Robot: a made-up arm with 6 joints. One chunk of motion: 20 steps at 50 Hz.
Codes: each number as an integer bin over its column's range. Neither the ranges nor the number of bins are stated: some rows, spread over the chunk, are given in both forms.
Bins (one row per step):
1: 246 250 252 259 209 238
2: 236 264 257 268 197 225
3: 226 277 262 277 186 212
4: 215 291 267 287 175 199
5: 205 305 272 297 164 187
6: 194 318 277 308 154 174
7: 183 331 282 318 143 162
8: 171 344 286 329 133 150
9: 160 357 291 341 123 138
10: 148 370 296 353 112 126
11: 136 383 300 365 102 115
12: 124 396 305 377 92 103
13: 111 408 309 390 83 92
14: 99 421 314 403 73 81
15: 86 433 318 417 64 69
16: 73 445 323 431 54 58
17: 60 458 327 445 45 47
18: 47 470 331 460 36 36
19: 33 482 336 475 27 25
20: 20 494 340 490 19 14
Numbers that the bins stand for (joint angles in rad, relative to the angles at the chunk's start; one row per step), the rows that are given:
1: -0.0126 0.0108 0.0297 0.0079 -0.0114 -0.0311
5: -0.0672 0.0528 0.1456 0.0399 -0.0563 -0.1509
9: -0.1271 0.0925 0.2556 0.0769 -0.0972 -0.2659
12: -0.1750 0.1222 0.3367 0.1072 -0.1282 -0.3481
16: -0.2429 0.1596 0.4410 0.1527 -0.1661 -0.4538
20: -0.3134 0.1970 0.5395 0.2023 -0.2010 -0.5571
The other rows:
2: -0.0259 0.0215 0.0587 0.0155 -0.0234 -0.0616
3: -0.0393 0.0314 0.0877 0.0231 -0.0344 -0.0922
4: -0.0539 0.0421 0.1166 0.0315 -0.0453 -0.1227
6: -0.0818 0.0627 0.1745 0.0492 -0.0663 -0.1814
7: -0.0965 0.0726 0.2035 0.0576 -0.0773 -0.2096
8: -0.1124 0.0825 0.2267 0.0668 -0.0873 -0.2377
10: -0.1431 0.1024 0.2846 0.0870 -0.1082 -0.2941
11: -0.1590 0.1123 0.3078 0.0971 -0.1182 -0.3199
13: -0.1923 0.1314 0.3599 0.1182 -0.1372 -0.3740
14: -0.2083 0.1413 0.3889 0.1291 -0.1471 -0.3998
15: -0.2256 0.1505 0.4120 0.1409 -0.1561 -0.4280
17: -0.2602 0.1695 0.4642 0.1645 -0.1751 -0.4796
18: -0.2775 0.1787 0.4873 0.1771 -0.1841 -0.5055
19: -0.2961 0.1879 0.5163 0.1897 -0.1931 -0.5313

